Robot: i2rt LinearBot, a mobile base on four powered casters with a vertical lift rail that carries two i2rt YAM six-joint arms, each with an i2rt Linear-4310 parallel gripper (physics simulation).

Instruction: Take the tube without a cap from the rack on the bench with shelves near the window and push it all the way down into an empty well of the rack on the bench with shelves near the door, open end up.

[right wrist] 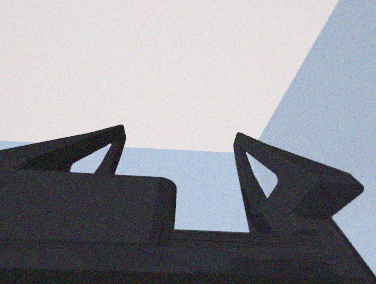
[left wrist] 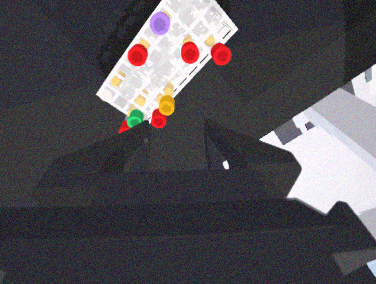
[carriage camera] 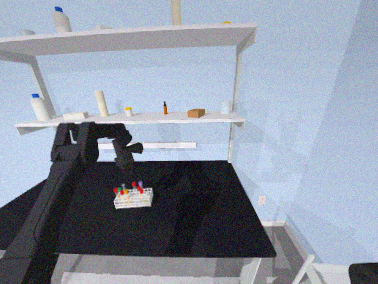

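A white tube rack stands on the black bench. It holds several tubes with red caps, a purple-capped tube, a green-capped tube and a yellow-capped tube. A pale, apparently uncapped tube shows faintly at the rack's far side and at its left corner in the left wrist view. My left gripper is partly open and empty, pointing down above the rack. My right gripper is wide open and empty, away from the rack.
Above the bench's back hangs a lower shelf with bottles, a brown box and a yellow-lidded jar. An upper shelf is above it. A white strip runs along the wall. A dark part shows at the lower right.
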